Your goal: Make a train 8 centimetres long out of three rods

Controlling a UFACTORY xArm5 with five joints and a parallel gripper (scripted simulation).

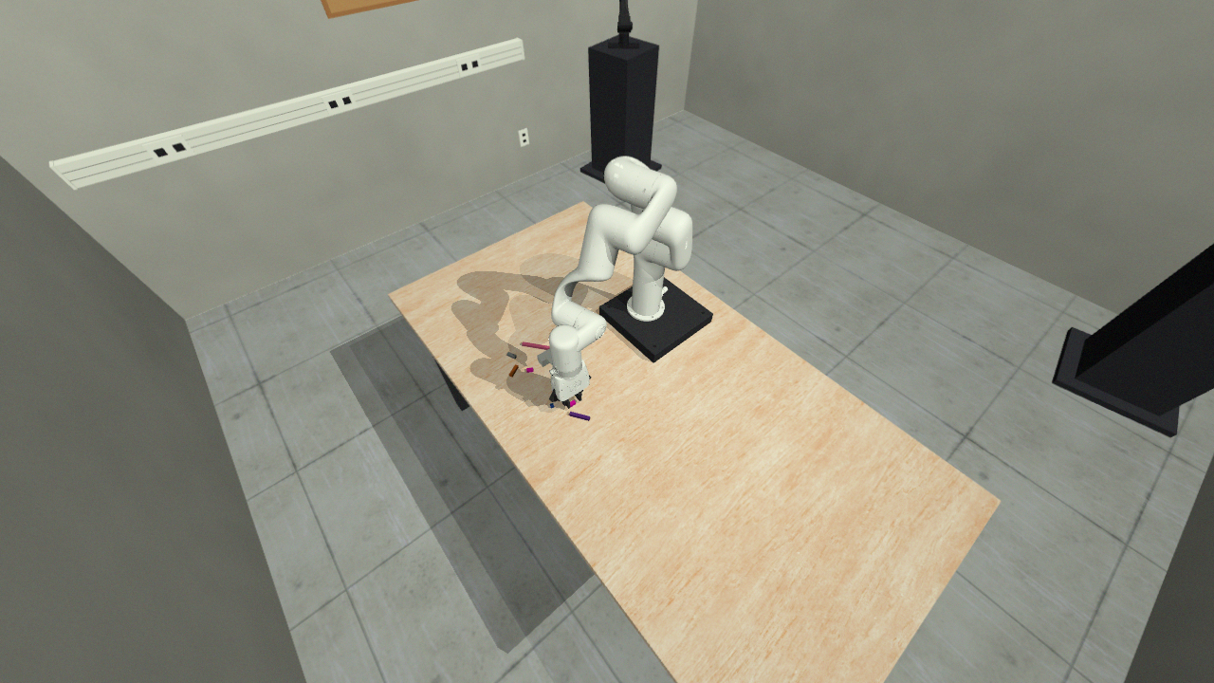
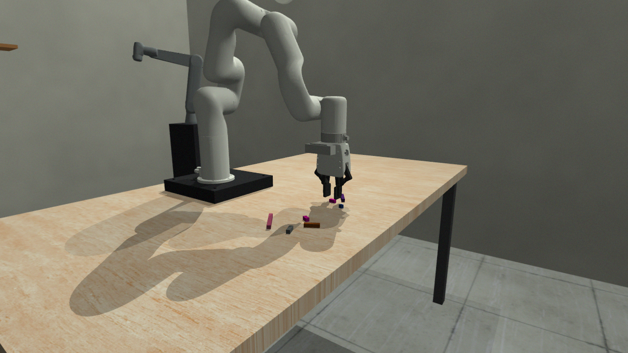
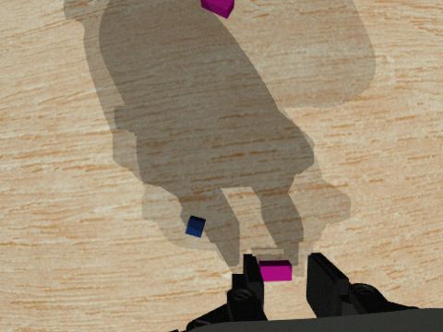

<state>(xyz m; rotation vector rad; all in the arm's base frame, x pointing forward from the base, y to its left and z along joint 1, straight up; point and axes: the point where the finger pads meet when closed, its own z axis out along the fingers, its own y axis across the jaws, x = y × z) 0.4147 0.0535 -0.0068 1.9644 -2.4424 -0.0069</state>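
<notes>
Right now my hand is 5 cm to the right of the purple rod, 3 cm above it and 2 cm short of it. Round my hand: orange rod 22 cm to the right, 3 cm below, 3 cm ahead; then pink rod 24 cm to the right, 8 cm behind, 3 cm below; then blue rod 4 cm to the right, 4 cm ahead, 3 cm below.
</notes>
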